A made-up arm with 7 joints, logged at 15 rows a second.
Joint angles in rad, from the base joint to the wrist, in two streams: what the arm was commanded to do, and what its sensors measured. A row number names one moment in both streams.
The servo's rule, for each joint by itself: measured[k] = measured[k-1] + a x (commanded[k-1-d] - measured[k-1]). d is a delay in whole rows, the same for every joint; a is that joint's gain. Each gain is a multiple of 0.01, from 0.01 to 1. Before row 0 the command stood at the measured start. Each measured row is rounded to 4 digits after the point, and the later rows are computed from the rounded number. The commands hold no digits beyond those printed.
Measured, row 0:
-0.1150 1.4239 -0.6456 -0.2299 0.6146 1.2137 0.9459
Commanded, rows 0 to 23:
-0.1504 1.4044 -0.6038 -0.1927 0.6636 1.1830 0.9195
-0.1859 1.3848 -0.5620 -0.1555 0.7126 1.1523 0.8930
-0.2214 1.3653 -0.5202 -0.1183 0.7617 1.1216 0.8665
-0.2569 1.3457 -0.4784 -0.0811 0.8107 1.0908 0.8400
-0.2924 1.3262 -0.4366 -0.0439 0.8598 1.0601 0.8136
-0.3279 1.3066 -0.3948 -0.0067 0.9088 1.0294 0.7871
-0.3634 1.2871 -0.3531 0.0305 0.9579 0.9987 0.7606
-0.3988 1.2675 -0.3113 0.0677 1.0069 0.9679 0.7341
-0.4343 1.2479 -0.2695 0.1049 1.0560 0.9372 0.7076
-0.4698 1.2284 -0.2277 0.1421 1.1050 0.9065 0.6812
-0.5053 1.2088 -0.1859 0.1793 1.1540 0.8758 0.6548
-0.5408 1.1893 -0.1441 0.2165 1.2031 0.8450 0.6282
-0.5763 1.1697 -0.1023 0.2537 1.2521 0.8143 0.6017
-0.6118 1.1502 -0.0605 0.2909 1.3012 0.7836 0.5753
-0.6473 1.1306 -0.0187 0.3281 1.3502 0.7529 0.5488
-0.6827 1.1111 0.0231 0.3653 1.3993 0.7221 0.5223
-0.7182 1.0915 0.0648 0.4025 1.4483 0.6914 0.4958
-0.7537 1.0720 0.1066 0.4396 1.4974 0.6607 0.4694
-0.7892 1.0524 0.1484 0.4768 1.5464 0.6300 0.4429
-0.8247 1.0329 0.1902 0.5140 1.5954 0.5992 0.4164
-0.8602 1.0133 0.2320 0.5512 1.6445 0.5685 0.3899
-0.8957 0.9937 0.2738 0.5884 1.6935 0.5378 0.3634
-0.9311 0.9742 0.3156 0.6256 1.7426 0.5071 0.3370
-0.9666 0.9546 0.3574 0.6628 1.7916 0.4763 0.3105
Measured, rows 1 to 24:
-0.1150 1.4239 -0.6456 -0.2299 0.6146 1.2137 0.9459
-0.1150 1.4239 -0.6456 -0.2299 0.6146 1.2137 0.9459
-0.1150 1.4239 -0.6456 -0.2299 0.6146 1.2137 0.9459
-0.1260 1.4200 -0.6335 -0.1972 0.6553 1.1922 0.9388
-0.1446 1.4130 -0.6128 -0.1605 0.7029 1.1643 0.9264
-0.1684 1.4035 -0.5859 -0.1234 0.7517 1.1344 0.9102
-0.1958 1.3919 -0.5547 -0.0862 0.8007 1.1039 0.8912
-0.2257 1.3788 -0.5205 -0.0490 0.8498 1.0732 0.8702
-0.2574 1.3644 -0.4840 -0.0118 0.8988 1.0425 0.8478
-0.2903 1.3489 -0.4460 0.0254 0.9479 1.0118 0.8243
-0.3239 1.3326 -0.4069 0.0626 0.9969 0.9811 0.7999
-0.3581 1.3157 -0.3671 0.0998 1.0460 0.9504 0.7750
-0.3927 1.2982 -0.3267 0.1370 1.0950 0.9197 0.7497
-0.4276 1.2803 -0.2859 0.1742 1.1440 0.8890 0.7241
-0.4627 1.2621 -0.2448 0.2114 1.1931 0.8582 0.6982
-0.4979 1.2436 -0.2035 0.2486 1.2421 0.8275 0.6721
-0.5332 1.2249 -0.1620 0.2858 1.2912 0.7968 0.6460
-0.5686 1.2060 -0.1204 0.3230 1.3402 0.7661 0.6198
-0.6040 1.1870 -0.0788 0.3602 1.3893 0.7353 0.5935
-0.6394 1.1679 -0.0372 0.3974 1.4383 0.7046 0.5671
-0.6748 1.1487 0.0045 0.4345 1.4874 0.6739 0.5407
-0.7103 1.1294 0.0462 0.4717 1.5364 0.6432 0.5143
-0.7458 1.1101 0.0880 0.5089 1.5854 0.6124 0.4879
-0.7813 1.0907 0.1298 0.5461 1.6345 0.5817 0.4614
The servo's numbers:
d 3
a 0.31 0.20 0.29 0.88 0.83 0.70 0.27

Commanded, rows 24 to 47:
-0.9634 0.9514 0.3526 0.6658 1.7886 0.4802 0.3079
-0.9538 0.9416 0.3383 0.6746 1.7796 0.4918 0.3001
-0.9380 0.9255 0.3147 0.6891 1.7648 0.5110 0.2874
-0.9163 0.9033 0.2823 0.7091 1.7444 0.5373 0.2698
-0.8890 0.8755 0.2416 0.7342 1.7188 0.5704 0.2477
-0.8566 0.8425 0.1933 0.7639 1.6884 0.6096 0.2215
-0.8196 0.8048 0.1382 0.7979 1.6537 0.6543 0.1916
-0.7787 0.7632 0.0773 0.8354 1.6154 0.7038 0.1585
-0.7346 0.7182 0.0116 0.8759 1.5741 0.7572 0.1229
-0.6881 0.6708 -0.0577 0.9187 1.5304 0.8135 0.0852
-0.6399 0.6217 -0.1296 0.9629 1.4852 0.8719 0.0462
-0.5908 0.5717 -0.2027 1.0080 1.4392 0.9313 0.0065
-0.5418 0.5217 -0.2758 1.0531 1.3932 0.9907 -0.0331
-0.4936 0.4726 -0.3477 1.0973 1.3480 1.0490 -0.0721
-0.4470 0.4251 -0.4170 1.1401 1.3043 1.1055 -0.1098
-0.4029 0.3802 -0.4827 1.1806 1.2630 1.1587 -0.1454
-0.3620 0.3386 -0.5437 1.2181 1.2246 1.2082 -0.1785
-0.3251 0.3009 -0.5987 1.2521 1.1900 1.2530 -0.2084
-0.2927 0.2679 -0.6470 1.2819 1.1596 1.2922 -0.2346
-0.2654 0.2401 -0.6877 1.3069 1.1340 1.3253 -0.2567
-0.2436 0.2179 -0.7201 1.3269 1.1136 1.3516 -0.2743
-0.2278 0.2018 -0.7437 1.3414 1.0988 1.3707 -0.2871
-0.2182 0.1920 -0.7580 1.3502 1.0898 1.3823 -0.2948
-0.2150 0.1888 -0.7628 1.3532 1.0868 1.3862 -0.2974
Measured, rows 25 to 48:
-0.8168 1.0713 0.1716 0.5833 1.6835 0.5510 0.4349
-0.8522 1.0519 0.2134 0.6205 1.7326 0.5203 0.4085
-0.8877 1.0324 0.2552 0.6577 1.7816 0.4895 0.3820
-0.9112 1.0162 0.2834 0.6648 1.7874 0.4830 0.3620
-0.9244 1.0013 0.2993 0.6734 1.7809 0.4892 0.3453
-0.9286 0.9861 0.3038 0.6872 1.7675 0.5045 0.3297
-0.9248 0.9695 0.2976 0.7065 1.7483 0.5275 0.3135
-0.9137 0.9507 0.2814 0.7309 1.7238 0.5575 0.2957
-0.8960 0.9291 0.2559 0.7599 1.6944 0.5940 0.2757
-0.8723 0.9042 0.2218 0.7933 1.6606 0.6362 0.2530
-0.8433 0.8760 0.1799 0.8303 1.6231 0.6835 0.2275
-0.8096 0.8444 0.1311 0.8704 1.5824 0.7351 0.1993
-0.7719 0.8097 0.0763 0.9129 1.5392 0.7900 0.1685
-0.7310 0.7721 0.0166 0.9569 1.4944 0.8473 0.1355
-0.6875 0.7320 -0.0470 1.0019 1.4486 0.9061 0.1007
-0.6423 0.6899 -0.1134 1.0470 1.4026 0.9653 0.0646
-0.5962 0.6464 -0.1813 1.0913 1.3573 1.0239 0.0277
-0.5499 0.6021 -0.2497 1.1342 1.3133 1.0810 -0.0094
-0.5043 0.5577 -0.3173 1.1750 1.2716 1.1354 -0.0461
-0.4602 0.5139 -0.3830 1.2129 1.2326 1.1864 -0.0818
-0.4183 0.4713 -0.4456 1.2474 1.1972 1.2330 -0.1160
-0.3794 0.4306 -0.5040 1.2778 1.1660 1.2744 -0.1480
-0.3441 0.3925 -0.5573 1.3034 1.1394 1.3100 -0.1773
-0.3129 0.3576 -0.6045 1.3241 1.1180 1.3391 -0.2035

